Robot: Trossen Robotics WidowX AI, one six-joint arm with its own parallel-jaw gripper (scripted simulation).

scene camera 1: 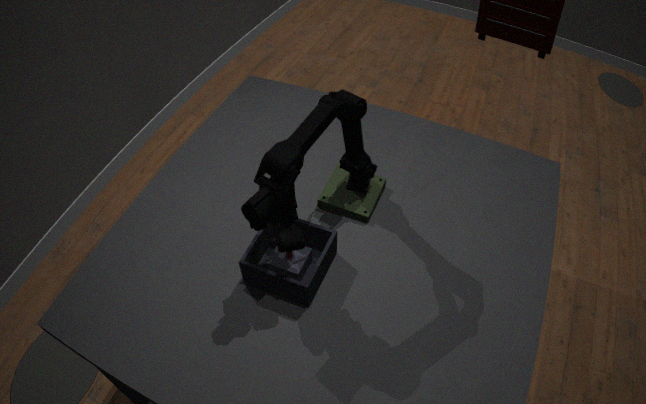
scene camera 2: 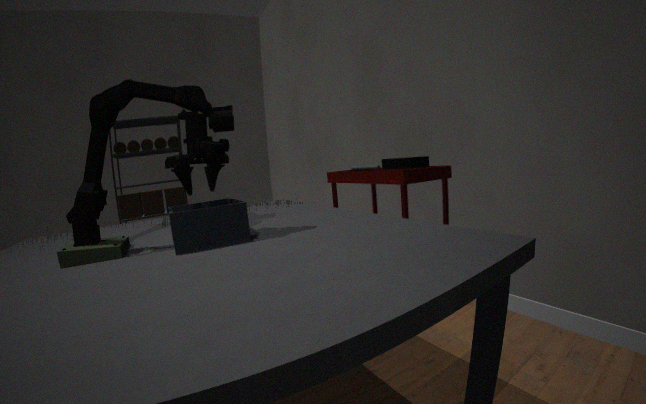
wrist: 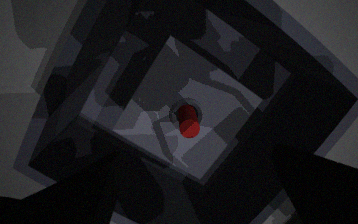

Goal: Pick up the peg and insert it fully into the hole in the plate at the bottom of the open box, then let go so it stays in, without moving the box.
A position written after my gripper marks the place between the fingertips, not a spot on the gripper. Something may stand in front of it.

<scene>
In view: my gripper (scene camera 2: 201, 193) and a grey plate (scene camera 1: 295, 267).
The grey plate shows as well in the wrist view (wrist: 179, 76). My gripper shows as well in scene camera 1 (scene camera 1: 287, 238) and in the wrist view (wrist: 198, 156).
</scene>
